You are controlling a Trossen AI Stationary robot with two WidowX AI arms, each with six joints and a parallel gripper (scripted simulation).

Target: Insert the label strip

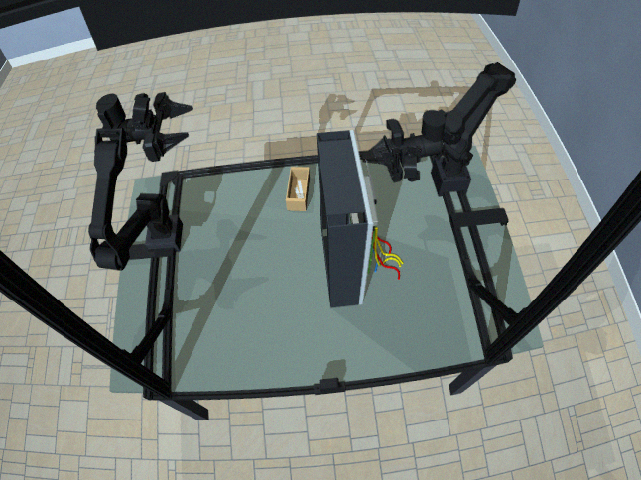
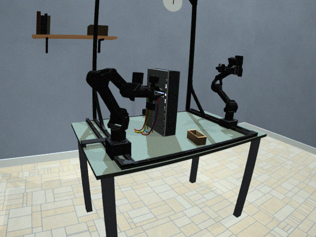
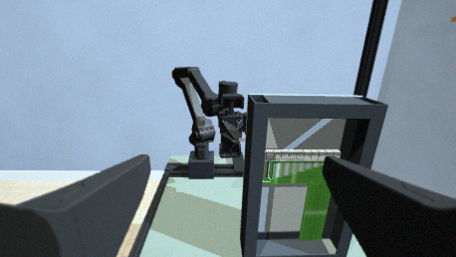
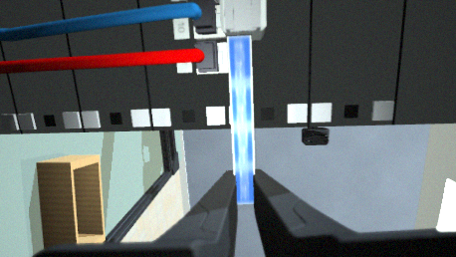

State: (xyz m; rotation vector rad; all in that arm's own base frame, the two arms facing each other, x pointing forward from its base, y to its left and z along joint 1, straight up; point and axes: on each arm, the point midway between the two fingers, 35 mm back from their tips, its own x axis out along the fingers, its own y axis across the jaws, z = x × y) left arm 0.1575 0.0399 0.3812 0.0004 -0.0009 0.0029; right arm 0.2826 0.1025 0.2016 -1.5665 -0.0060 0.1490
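My right hand is 30 mm past the blue-white label strip and 30 mm to the right of it. Round my right hand: box 140 mm ahead, 190 mm to the left, 270 mm below.
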